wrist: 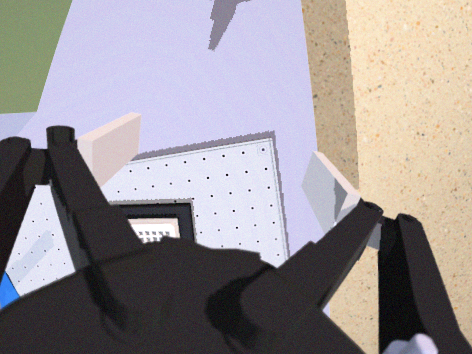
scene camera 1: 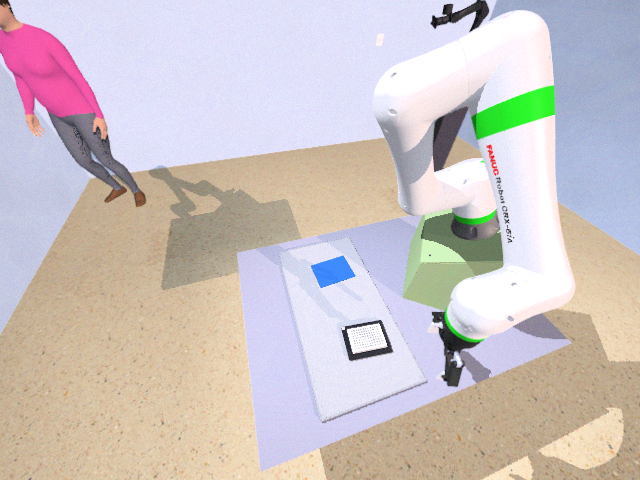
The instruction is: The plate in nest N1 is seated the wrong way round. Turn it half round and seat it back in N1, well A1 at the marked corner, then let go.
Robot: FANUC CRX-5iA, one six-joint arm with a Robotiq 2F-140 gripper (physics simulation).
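A white well plate [scene camera 1: 367, 338] [wrist: 157, 232] lies flat inside the black nest frame [scene camera 1: 372, 355] [wrist: 186, 222] on the light perforated board. A small pale mark shows at the frame's upper-left corner in the scene view. Which corner holds well A1 cannot be told. My gripper [scene camera 1: 438, 352] [wrist: 224, 151] is open and empty. It hangs above and to the right of the board in the scene view, apart from the plate. In the wrist view the gripper's own body hides the lower part of the plate and nest.
The board [scene camera 1: 330, 395] [wrist: 235, 192] lies on a lavender mat [scene camera 1: 271, 372] [wrist: 175, 75]. A blue rectangle [scene camera 1: 333, 271] [wrist: 7, 292] is at its far end. The green pedestal [scene camera 1: 449, 279] [wrist: 22, 55] stands under the arm. A person in pink [scene camera 1: 56, 72] stands at the far left.
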